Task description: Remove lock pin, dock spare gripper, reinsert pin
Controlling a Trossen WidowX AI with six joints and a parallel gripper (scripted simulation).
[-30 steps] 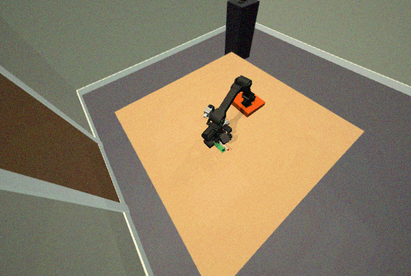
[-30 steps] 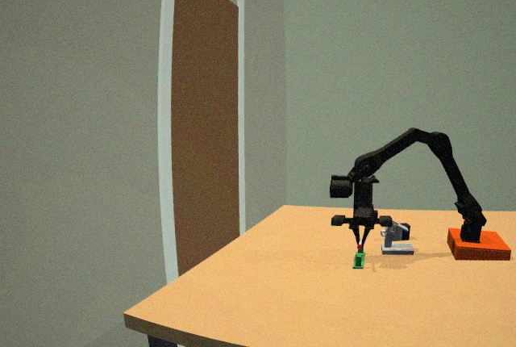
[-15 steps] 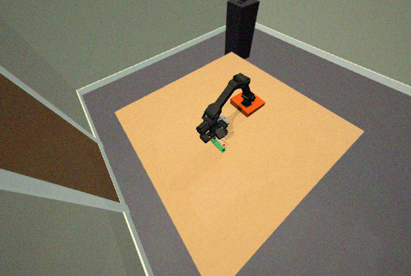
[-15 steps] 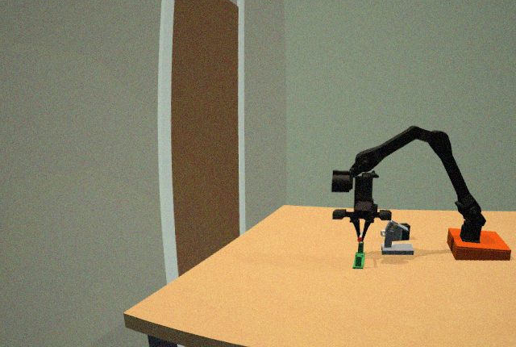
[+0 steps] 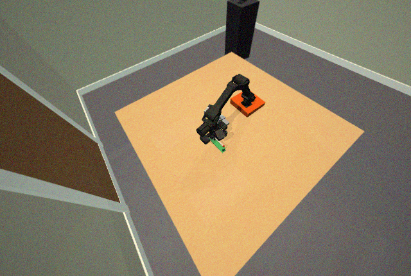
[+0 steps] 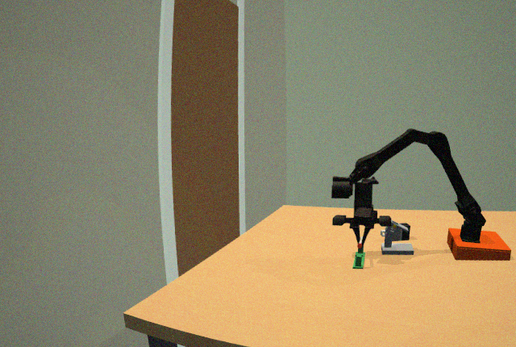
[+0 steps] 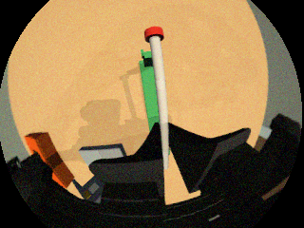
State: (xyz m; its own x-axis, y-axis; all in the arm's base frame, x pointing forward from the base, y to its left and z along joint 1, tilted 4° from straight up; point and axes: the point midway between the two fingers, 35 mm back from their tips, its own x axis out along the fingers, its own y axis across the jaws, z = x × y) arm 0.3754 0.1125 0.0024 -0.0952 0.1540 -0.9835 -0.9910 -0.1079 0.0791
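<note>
Right now the green bracket is 2 cm to the left of my gripper tip and 1 cm below it. The rest, counted from my gripper tip: spare gripper: 10 cm behind, 23 cm to the right, 1 cm below; then grey mount: 11 cm behind, 10 cm to the right, 1 cm above.
</note>
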